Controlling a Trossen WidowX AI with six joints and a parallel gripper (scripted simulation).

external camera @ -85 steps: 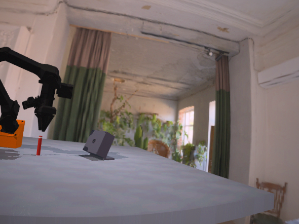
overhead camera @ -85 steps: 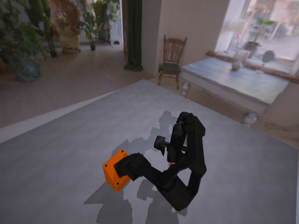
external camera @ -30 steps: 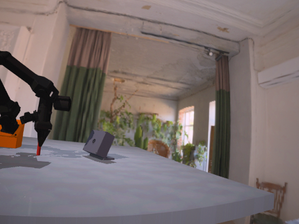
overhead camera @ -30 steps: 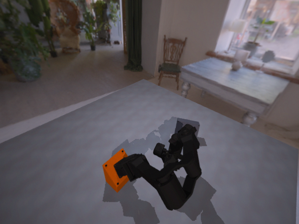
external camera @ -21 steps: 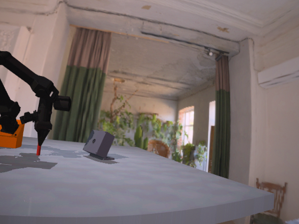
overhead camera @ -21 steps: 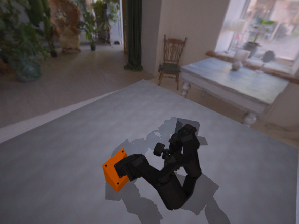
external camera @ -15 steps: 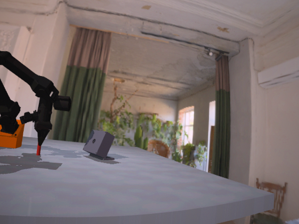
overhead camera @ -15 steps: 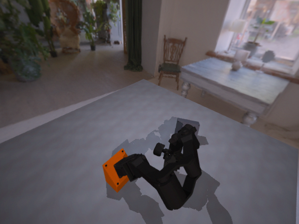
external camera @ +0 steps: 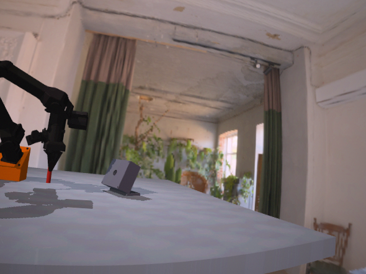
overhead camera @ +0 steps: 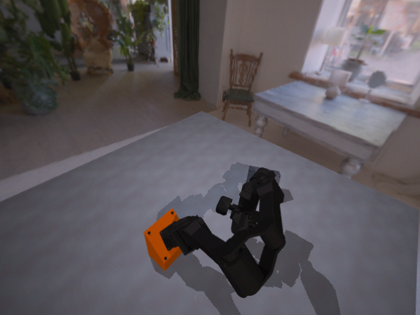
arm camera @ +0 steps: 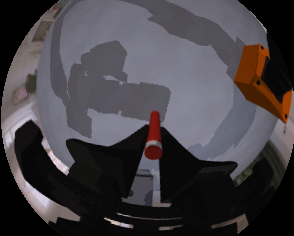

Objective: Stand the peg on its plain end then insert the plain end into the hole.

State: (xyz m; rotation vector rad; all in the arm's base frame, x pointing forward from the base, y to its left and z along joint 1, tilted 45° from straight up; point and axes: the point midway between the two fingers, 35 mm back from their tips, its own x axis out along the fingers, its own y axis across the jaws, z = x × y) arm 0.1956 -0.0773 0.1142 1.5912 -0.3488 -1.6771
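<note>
Right now the grey sloped panel is 24 cm ahead of my gripper tip and 7 cm to the left of it. Also, from my gripper tip: red peg: 2 cm above.
</note>
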